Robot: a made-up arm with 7 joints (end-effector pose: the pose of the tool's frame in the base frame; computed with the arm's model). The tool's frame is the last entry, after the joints. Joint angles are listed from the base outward.
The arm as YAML. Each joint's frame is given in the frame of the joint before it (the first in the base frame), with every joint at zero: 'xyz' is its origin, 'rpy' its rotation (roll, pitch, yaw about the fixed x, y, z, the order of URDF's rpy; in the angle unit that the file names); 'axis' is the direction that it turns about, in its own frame. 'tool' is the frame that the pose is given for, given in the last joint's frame.
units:
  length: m
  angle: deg
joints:
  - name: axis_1
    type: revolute
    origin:
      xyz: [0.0, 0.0, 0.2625]
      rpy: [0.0, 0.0, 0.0]
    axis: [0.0, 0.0, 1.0]
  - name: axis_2
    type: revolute
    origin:
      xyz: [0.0, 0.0, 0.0]
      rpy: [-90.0, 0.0, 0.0]
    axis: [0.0, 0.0, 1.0]
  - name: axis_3
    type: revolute
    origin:
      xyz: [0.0, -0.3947, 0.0]
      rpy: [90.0, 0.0, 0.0]
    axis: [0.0, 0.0, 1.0]
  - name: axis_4
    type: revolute
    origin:
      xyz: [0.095, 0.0, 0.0]
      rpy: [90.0, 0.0, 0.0]
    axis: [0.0, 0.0, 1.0]
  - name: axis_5
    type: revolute
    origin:
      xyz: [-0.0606, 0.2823, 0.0]
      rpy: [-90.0, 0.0, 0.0]
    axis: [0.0, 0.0, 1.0]
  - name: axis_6
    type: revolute
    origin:
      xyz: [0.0, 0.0, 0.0]
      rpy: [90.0, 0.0, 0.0]
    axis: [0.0, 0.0, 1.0]
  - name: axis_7
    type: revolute
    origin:
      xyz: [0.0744, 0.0, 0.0]
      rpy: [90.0, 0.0, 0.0]
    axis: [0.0, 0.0, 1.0]
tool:
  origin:
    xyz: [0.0, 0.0, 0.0]
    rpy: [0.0, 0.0, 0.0]
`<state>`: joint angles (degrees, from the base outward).
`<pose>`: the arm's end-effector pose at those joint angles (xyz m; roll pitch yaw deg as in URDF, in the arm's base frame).
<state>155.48 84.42 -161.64 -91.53 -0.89 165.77 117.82</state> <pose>-0.3842 0.3146 0.6896 -27.12 -6.76 -87.64</pose>
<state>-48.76 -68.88 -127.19 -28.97 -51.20 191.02 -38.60</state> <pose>-0.5316 0.3949 0.4758 70.32 -46.45 -100.89</pose>
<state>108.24 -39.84 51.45 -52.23 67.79 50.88 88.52</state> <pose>-0.1911 -0.3500 0.8645 -166.31 8.06 121.83</pose>
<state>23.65 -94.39 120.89 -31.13 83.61 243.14 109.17</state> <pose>-0.6153 -0.1087 0.1666 -40.85 30.91 94.38</pose>
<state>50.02 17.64 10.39 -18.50 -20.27 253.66 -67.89</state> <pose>0.1543 0.2192 0.8283 -33.66 21.86 151.91</pose>
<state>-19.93 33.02 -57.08 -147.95 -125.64 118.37 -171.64</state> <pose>0.1310 -0.3108 0.2581 -68.91 -87.74 123.83</pose>
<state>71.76 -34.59 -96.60 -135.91 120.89 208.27 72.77</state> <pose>0.1991 -0.2836 0.4064 162.00 15.18 122.45</pose>
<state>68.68 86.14 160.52 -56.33 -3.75 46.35 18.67</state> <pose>0.0873 0.5715 0.6486 -111.28 -47.36 175.46</pose>
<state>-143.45 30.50 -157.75 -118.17 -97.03 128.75 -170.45</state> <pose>0.0220 0.2680 0.6947 -75.69 -1.64 -84.27</pose>
